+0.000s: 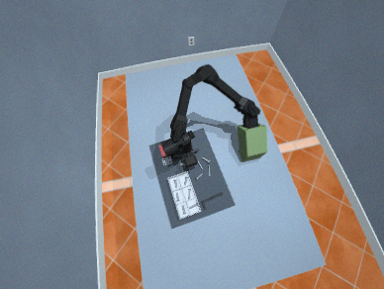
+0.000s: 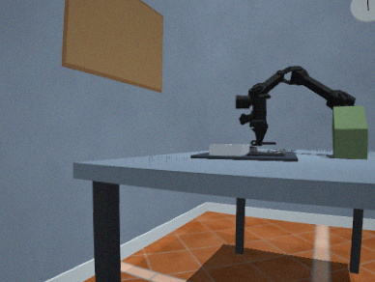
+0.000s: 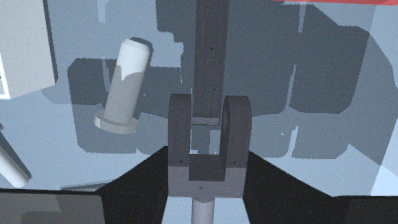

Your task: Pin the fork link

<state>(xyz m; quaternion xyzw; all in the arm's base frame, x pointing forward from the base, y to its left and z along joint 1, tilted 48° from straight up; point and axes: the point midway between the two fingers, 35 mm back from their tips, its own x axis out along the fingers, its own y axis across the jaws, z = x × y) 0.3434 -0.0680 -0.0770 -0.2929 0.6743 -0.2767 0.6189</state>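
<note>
My gripper is now 5 cm above the eye plate and 4 cm short of it. From my hand the other things lie so: thick headed pin (5 cm to the left, 5 cm below, 3 cm ahead); then dark mat (10 cm to the left, 7 cm below, 2 cm ahead); then thin headed pin (7 cm to the left, 6 cm below, 5 cm behind).
</note>
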